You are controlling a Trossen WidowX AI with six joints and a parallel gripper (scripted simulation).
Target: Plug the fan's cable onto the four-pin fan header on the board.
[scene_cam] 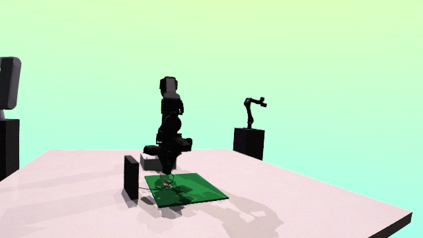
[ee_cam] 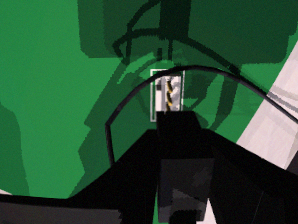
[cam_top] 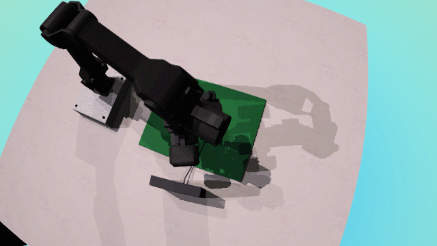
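My gripper tip is 6 cm above the four-pin fan header. Round my gripper tip: black fan: 13 cm to the right, 2 cm ahead; then green board: 8 cm below, 6 cm to the left, 1 cm ahead; then black plug: 1 cm behind, 1 cm above.
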